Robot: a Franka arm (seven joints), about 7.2 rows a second.
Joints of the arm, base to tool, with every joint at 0 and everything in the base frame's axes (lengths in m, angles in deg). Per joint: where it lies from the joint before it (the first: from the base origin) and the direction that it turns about. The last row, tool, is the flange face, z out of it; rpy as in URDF.
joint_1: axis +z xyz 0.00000 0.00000 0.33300
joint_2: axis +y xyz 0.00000 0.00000 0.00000
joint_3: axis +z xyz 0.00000 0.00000 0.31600
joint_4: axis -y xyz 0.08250 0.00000 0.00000
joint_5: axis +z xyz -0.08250 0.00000 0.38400
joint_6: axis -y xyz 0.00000 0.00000 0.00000
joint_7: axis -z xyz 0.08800 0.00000 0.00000
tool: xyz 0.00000 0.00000 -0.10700 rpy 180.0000 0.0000 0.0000
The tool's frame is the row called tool.
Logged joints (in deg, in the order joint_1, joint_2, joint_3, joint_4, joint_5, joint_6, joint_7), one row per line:
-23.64 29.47 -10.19 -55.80 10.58 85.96 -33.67
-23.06 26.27 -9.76 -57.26 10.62 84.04 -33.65
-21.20 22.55 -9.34 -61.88 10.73 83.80 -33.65
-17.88 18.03 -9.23 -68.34 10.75 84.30 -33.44
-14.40 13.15 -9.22 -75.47 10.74 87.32 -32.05
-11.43 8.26 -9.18 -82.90 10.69 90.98 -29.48
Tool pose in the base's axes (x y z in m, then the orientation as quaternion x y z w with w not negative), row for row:
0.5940 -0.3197 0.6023 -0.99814 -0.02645 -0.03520 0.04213
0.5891 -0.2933 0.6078 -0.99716 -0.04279 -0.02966 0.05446
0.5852 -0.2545 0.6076 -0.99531 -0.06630 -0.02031 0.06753
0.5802 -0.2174 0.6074 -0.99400 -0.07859 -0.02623 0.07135
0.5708 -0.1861 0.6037 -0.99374 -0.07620 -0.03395 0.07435
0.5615 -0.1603 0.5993 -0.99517 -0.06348 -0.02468 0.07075
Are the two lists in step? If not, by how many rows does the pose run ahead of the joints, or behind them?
The pose runs 1 row ahead of the joints: the pose in row i belongs to the joints in row i + 1.
